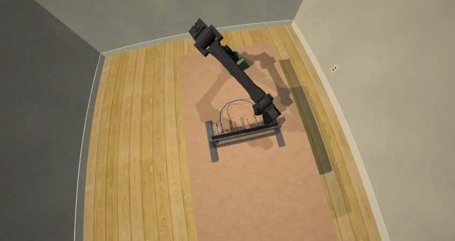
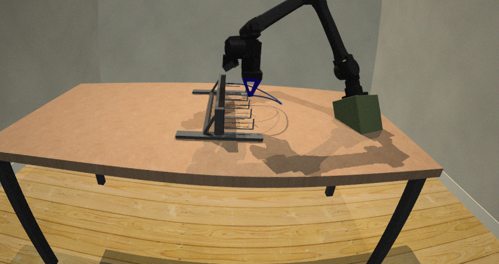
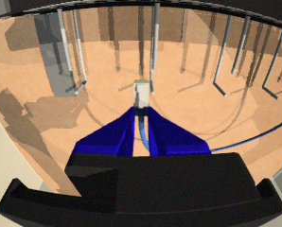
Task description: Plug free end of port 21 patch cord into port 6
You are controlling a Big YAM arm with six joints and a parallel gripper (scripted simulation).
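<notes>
My hand is 20 mm short of the plug.
</notes>
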